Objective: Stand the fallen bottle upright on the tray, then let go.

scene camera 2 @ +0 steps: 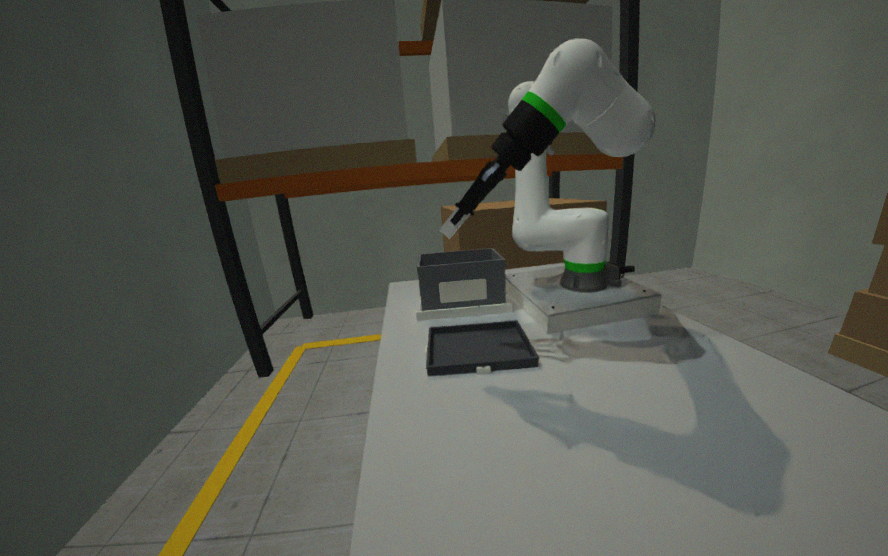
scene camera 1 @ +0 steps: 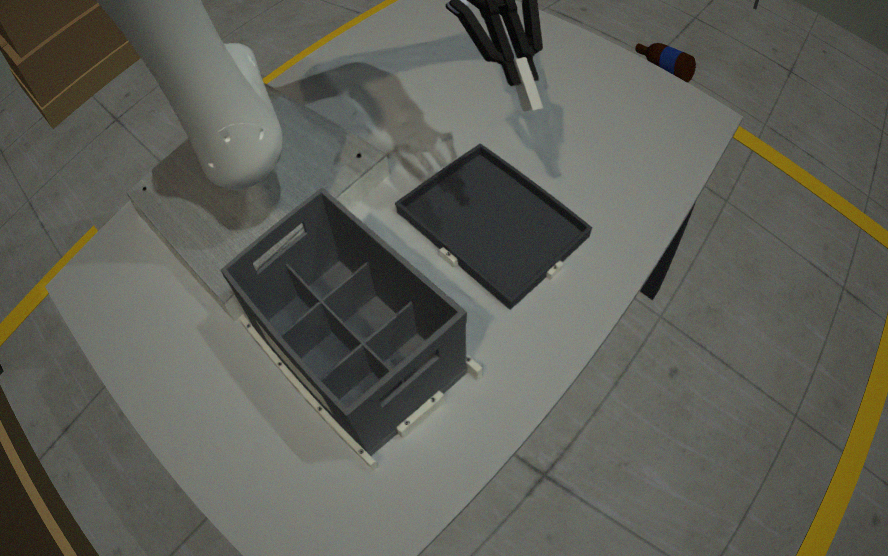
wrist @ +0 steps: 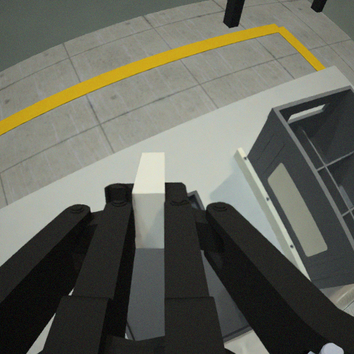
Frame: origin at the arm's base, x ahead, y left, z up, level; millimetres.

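Where they show: gripper, fingertip midpoint: (scene camera 2: 444, 233) (scene camera 1: 533, 109); arm's base, link origin: (scene camera 2: 583, 284).
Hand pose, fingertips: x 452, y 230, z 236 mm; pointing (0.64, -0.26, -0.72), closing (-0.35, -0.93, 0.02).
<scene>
Each offset is from my fingertips to the centre of the thing. "spot": to the spot under its first point.
The brown bottle with a blue band @[dz -300, dx -124, dy +680 mm] (scene camera 1: 668, 58) lies on its side past the table's far right edge in scene camera 1, its lower side partly hidden by the edge. Whether it touches the floor, I cannot tell. It does not show in scene camera 2 or the wrist view. My gripper (scene camera 1: 529, 85) (scene camera 2: 450, 225) (wrist: 153, 173) is shut with its pale finger pads together and no bottle between them. It is tilted and high above the table, away from the bottle. The shallow dark tray @[spot: dz -295, dx -46, dy -4 mm] (scene camera 1: 498, 229) (scene camera 2: 478, 347) (wrist: 150, 295) lies flat and holds no bottle.
A grey crate with dividers @[dz -212, dx -45, dy -303 mm] (scene camera 1: 406, 392) (scene camera 2: 429, 288) (wrist: 265, 140) stands beside the tray. Pale stop blocks @[spot: dz -270, dx +100, dy -304 mm] (scene camera 1: 419, 413) sit against the crate and tray. The arm's base plate (scene camera 2: 599, 315) is beside them. A shelf rack (scene camera 2: 226, 261) stands behind the table.
</scene>
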